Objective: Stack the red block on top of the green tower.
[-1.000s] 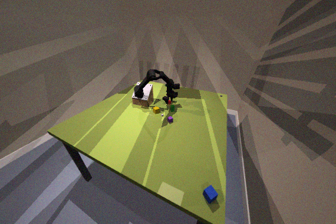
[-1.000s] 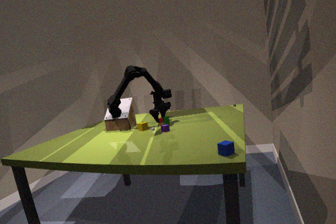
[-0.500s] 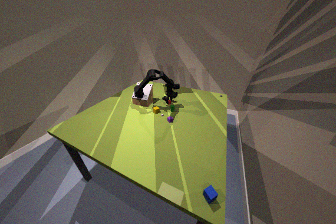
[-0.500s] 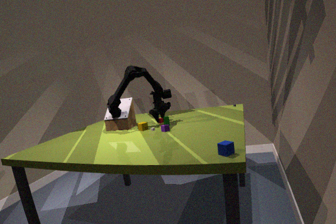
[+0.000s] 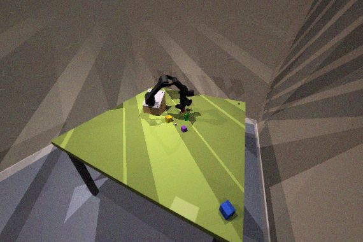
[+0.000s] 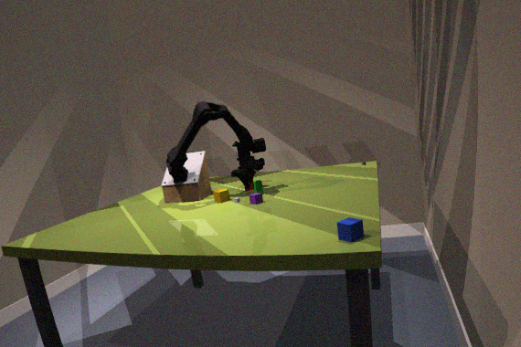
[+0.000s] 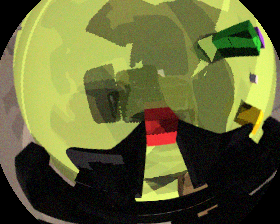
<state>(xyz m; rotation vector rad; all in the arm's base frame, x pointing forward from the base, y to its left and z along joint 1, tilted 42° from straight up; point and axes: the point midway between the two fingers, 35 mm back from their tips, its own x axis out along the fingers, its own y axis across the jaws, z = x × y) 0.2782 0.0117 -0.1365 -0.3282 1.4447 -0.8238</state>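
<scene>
Now: gripper tip 240 mm to the left of the tiny white piece. From my gripper tip the other things lie so: red block: 10 mm above; then purple block: 80 mm ahead, 290 mm to the right, 10 mm above; then yellow block: 80 mm behind, 200 mm to the right, 20 mm above.
</scene>
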